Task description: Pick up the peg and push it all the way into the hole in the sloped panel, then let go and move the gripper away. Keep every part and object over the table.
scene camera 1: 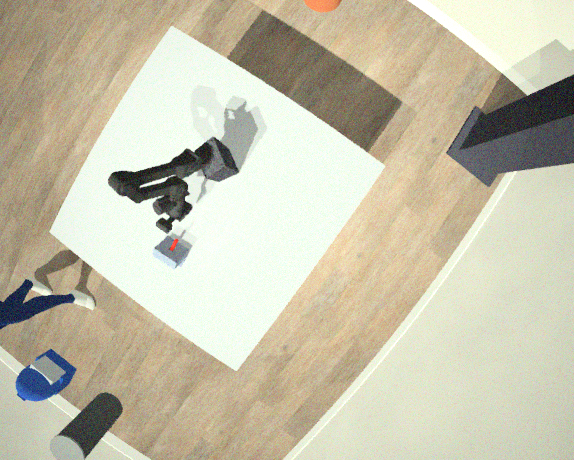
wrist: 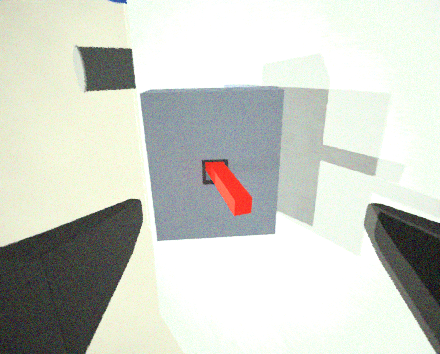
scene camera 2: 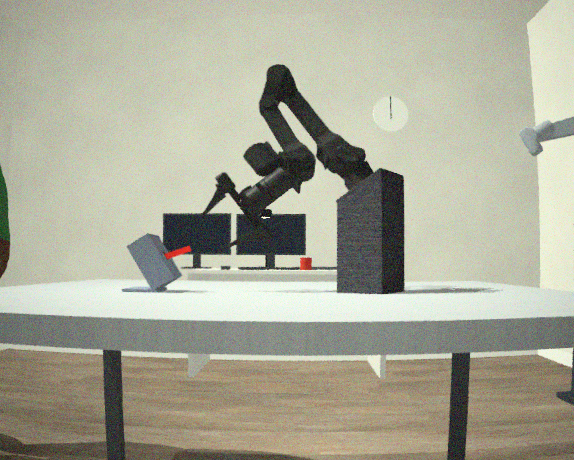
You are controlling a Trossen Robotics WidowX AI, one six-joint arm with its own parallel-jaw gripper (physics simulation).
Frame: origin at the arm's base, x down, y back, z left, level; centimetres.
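Seen in the pictures: gripper, between the fingertips: (scene camera 1: pixel 172 227) (wrist: pixel 252 211) (scene camera 2: pixel 214 231); arm's base, origin of its link: (scene camera 1: pixel 206 157) (scene camera 2: pixel 367 190).
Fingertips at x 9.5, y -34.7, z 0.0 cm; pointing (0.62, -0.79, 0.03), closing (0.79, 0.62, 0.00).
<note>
Offsets run from my fingertips to a thing's middle.
The red peg @[dz +3.1, dx +5.2, dy -8.8 cm] (scene camera 1: pixel 174 245) (scene camera 2: pixel 178 252) (wrist: pixel 232 187) has its far end in the square hole of the grey-blue sloped panel @[dz +3.1, dx +7.4, dy -13.5 cm] (scene camera 1: pixel 167 256) (scene camera 2: pixel 150 260) (wrist: pixel 175 130). A good length of it sticks out toward the arm. In the wrist view, dark gaps show along the left and lower sides of the hole, and the peg looks angled in it. My gripper (scene camera 2: pixel 217 230) (wrist: pixel 252 211) is open and empty, its fingers spread wide. It hangs above the table, back from the peg's free end and apart from it. The depth of the peg's inserted end is hidden.
The panel stands tilted on the white table (scene camera 1: pixel 275 225) (scene camera 2: pixel 225 332). The arm's dark base block (scene camera 1: pixel 220 162) (scene camera 2: pixel 372 240) stands on the table behind the gripper. Two monitors (scene camera 2: pixel 197 234) (scene camera 2: pixel 280 234) and a red cup (scene camera 2: pixel 306 263) are on a desk beyond. A person's legs (scene camera 1: pixel 40 305) show beside the table.
</note>
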